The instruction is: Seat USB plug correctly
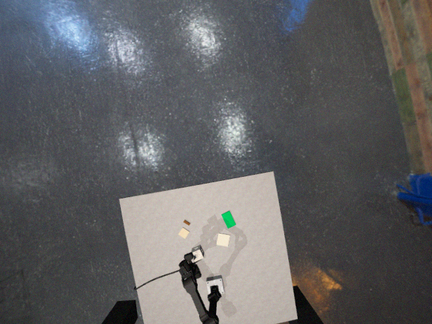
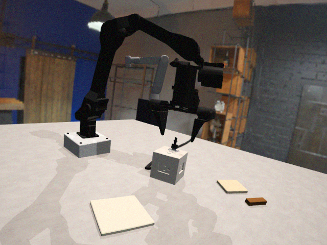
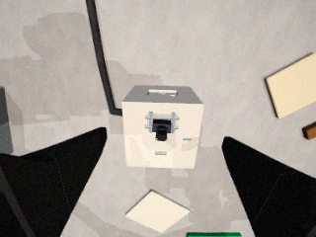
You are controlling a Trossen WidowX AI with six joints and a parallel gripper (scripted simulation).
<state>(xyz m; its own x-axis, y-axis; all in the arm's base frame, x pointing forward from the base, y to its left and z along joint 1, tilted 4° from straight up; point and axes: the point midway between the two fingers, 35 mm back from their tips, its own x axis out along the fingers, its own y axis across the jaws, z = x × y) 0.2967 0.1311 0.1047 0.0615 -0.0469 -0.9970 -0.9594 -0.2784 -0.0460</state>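
Right now my gripper tip is 20 mm above the black USB plug. Also, from my gripper tip: green card (240 mm ahead, 300 mm to the right, 110 mm below); then brown block (250 mm ahead, 50 mm to the left, 110 mm below).
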